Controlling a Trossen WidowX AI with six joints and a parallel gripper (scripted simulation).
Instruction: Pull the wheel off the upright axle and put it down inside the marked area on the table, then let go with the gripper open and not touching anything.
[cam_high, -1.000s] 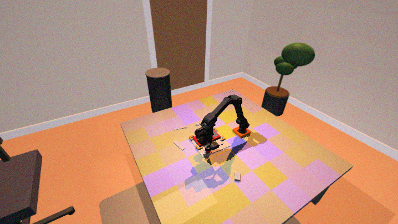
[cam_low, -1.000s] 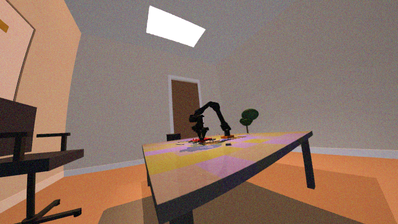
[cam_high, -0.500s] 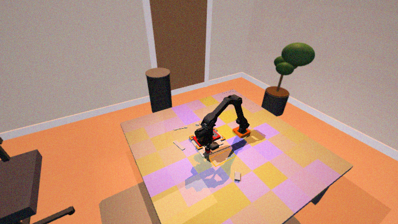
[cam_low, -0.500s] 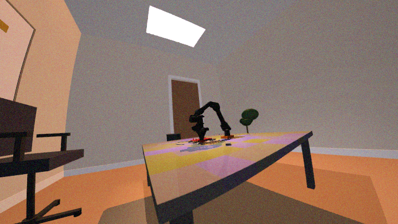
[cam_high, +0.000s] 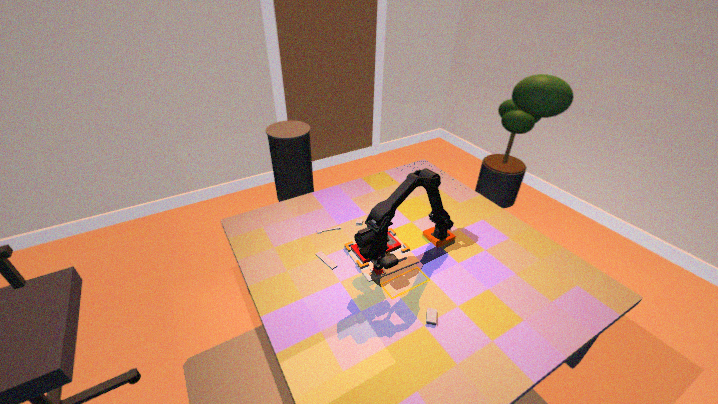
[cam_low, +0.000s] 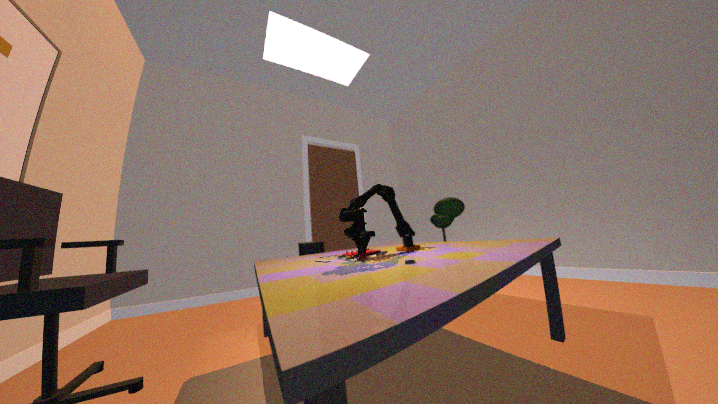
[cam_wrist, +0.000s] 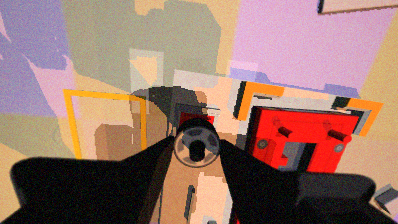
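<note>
Now: the wheel right at my gripper tip.
</note>
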